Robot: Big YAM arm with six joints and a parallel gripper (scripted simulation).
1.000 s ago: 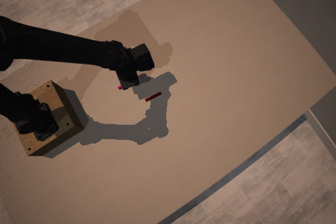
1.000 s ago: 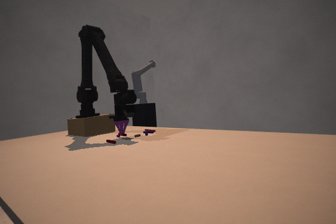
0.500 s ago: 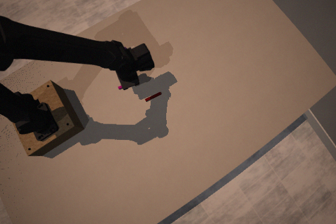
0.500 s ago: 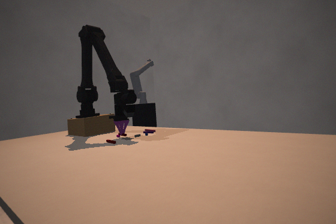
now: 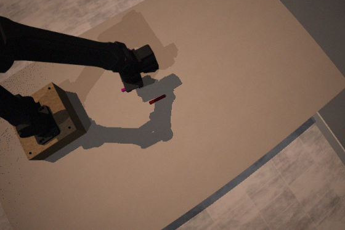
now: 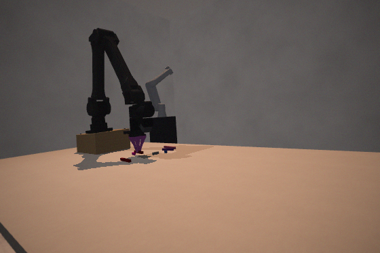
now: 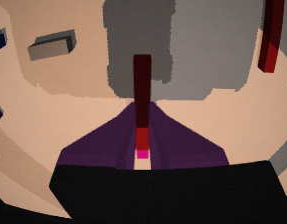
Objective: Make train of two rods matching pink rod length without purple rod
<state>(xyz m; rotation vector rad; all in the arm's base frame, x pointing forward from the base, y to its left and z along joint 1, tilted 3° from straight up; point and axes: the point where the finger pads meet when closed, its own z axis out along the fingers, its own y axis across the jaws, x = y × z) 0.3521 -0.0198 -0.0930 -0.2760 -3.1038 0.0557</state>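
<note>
Now: hand 4 cm past the magenta rod, 1 cm to the right of it and 2 cm above it. Round my hand: grey rod: 5 cm ahead, 5 cm to the left, 2 cm below; purple rod: 4 cm ahead, 15 cm to the left, 2 cm below; blue rod: 7 cm ahead, 10 cm to the left, 2 cm below.
</note>
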